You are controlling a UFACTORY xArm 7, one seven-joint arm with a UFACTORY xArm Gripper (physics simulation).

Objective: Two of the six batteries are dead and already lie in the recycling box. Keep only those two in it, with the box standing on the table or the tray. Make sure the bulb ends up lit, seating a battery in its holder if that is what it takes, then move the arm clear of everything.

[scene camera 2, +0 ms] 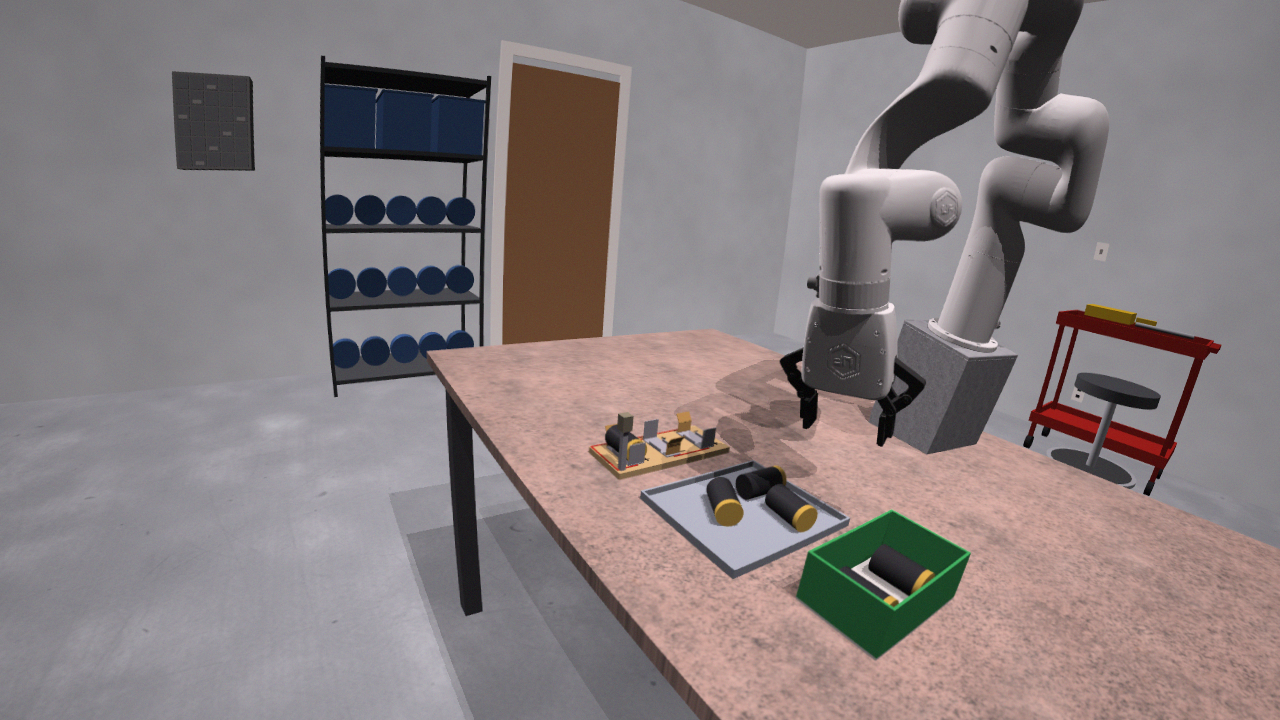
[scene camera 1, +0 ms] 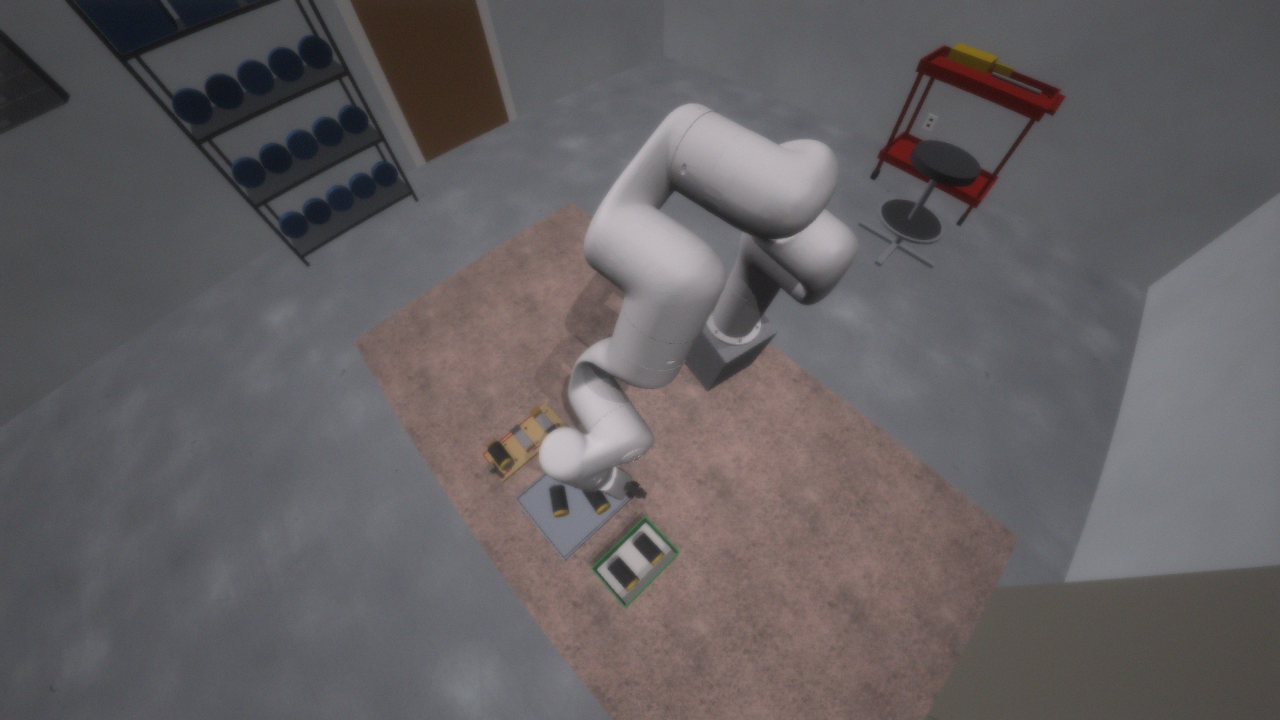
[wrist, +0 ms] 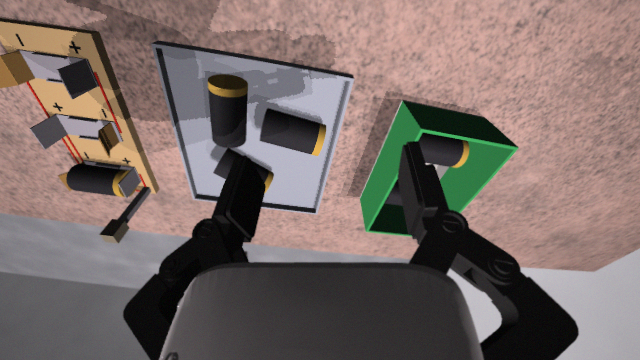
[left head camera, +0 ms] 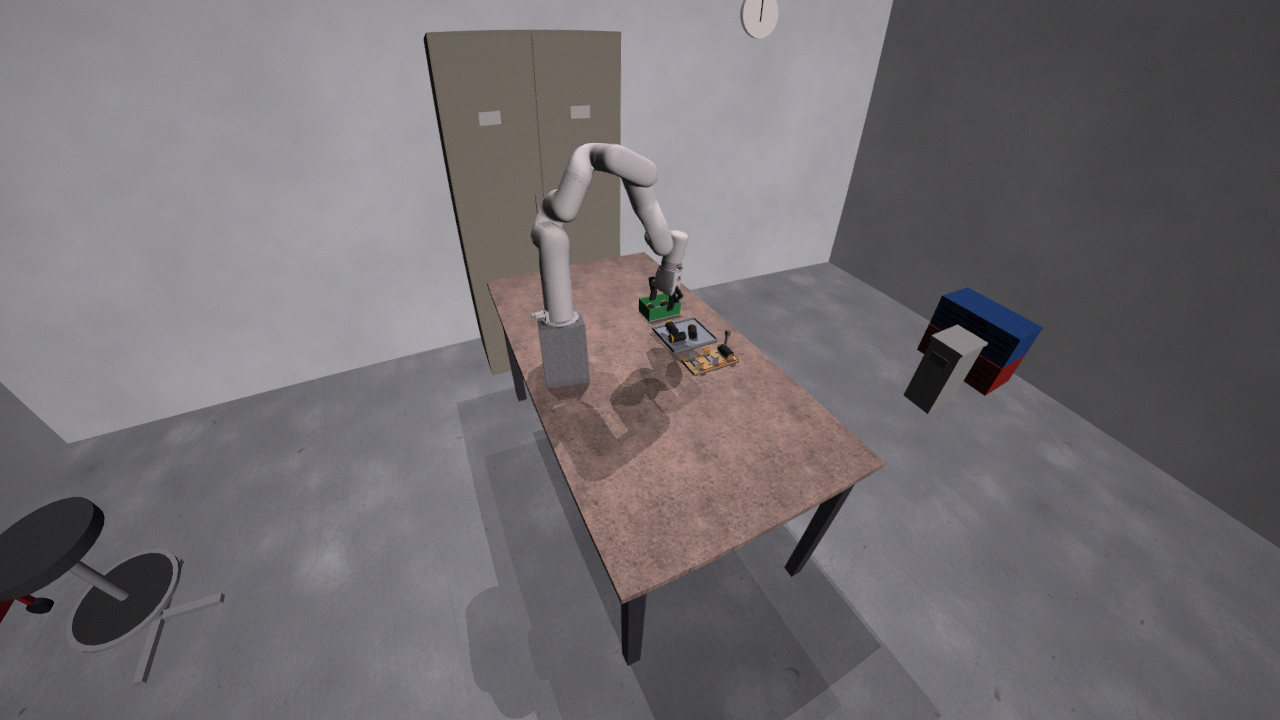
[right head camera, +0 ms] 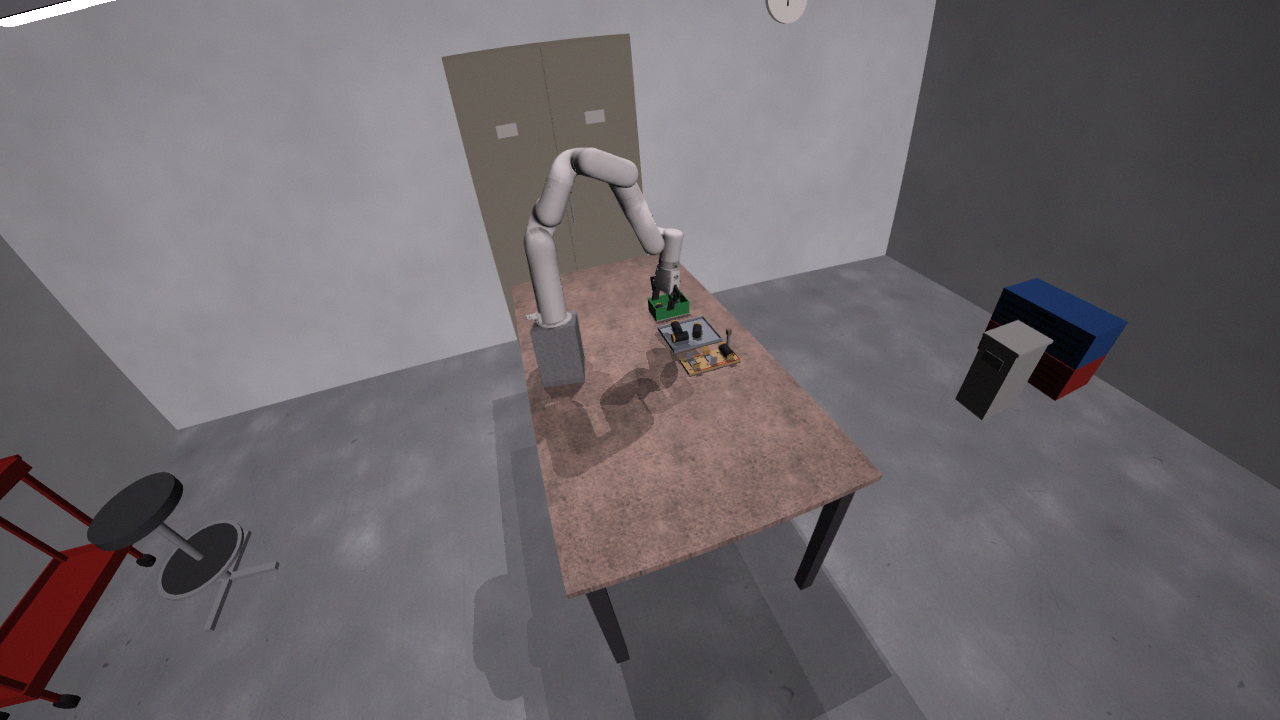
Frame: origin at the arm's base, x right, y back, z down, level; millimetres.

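Seen in the pictures: gripper, fingertip midpoint: (scene camera 2: 845,432) (wrist: 325,165) (left head camera: 660,305) (right head camera: 662,304); arm's base at its link origin: (scene camera 2: 961,337) (scene camera 1: 732,320) (left head camera: 560,319) (right head camera: 554,320).
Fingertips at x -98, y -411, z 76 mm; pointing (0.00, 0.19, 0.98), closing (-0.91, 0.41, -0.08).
Offsets run from my fingertips to a thing's top centre. "spot": to the spot under its first point. Level surfaces: height alone.
My gripper (scene camera 2: 846,433) (wrist: 325,165) is open and empty, above the table behind the tray in scene camera 2. The green recycling box {dx -138, dy -59, dz +64 mm} (scene camera 2: 841,613) stands on the table with two batteries (scene camera 2: 899,568) (scene camera 1: 622,571) in it. The grey tray {dx +57, dy -87, dz +112 mm} (scene camera 2: 693,528) (wrist: 300,190) holds three batteries {dx +66, dy -116, dz +87 mm} (scene camera 2: 723,501) {dx +86, dy -40, dz +87 mm} (wrist: 227,112) {dx +20, dy -46, dz +87 mm} (wrist: 291,131) lying on their sides; my left finger partly hides one in the wrist view. Another battery {dx +238, dy -169, dz +78 mm} (wrist: 92,179) (scene camera 2: 617,438) sits in the end holder of the wooden board {spot: dx +240, dy -70, dz +114 mm} (wrist: 82,100); two other holders are empty. A post {dx +200, dy -192, dz +54 mm} (wrist: 131,210) with a dull block-shaped head stands there; no glow shows.
The tray stands between the board and the box on the brown table {dz +124 mm} (scene camera 2: 1074,573). The arm's grey pedestal (scene camera 2: 953,394) rises behind. A blue crate stack (left head camera: 993,313), a grey bin (left head camera: 944,367) and a red cart (scene camera 2: 1136,335) stand away from the table.
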